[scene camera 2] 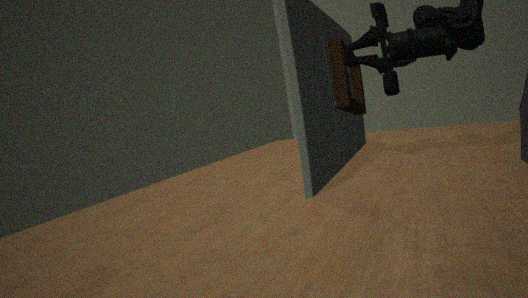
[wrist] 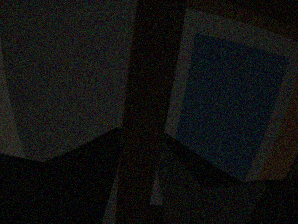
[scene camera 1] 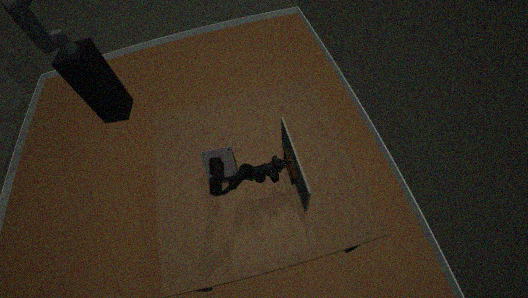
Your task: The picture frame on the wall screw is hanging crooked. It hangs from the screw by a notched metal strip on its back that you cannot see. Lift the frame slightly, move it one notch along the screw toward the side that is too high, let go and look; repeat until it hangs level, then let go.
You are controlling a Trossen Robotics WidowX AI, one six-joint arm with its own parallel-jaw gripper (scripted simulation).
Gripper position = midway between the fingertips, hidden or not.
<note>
In view: my gripper (scene camera 2: 345, 55), a brown wooden picture frame (scene camera 2: 348, 84) and a grey wall panel (wrist: 70, 70).
My gripper shows as well in the wrist view (wrist: 140, 138).
</note>
